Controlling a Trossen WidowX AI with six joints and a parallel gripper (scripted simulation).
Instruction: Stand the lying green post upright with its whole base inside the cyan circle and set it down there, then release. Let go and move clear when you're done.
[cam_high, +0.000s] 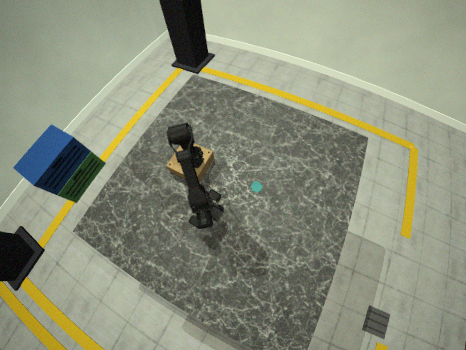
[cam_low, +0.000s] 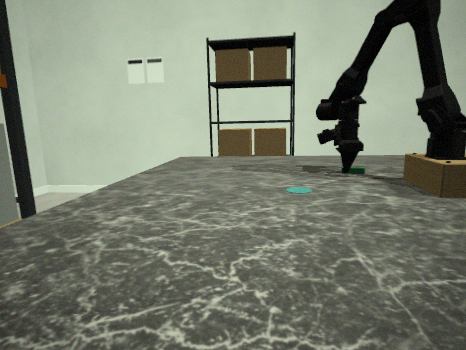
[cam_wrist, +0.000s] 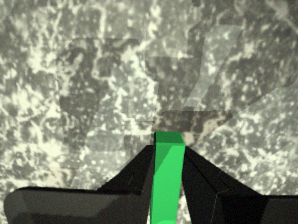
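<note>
Now: the cyan circle 240 mm to the left of my hand, 160 mm ahead of it and 40 mm below it. Also, from my hand: green post (30 mm below, 20 mm behind).
</note>
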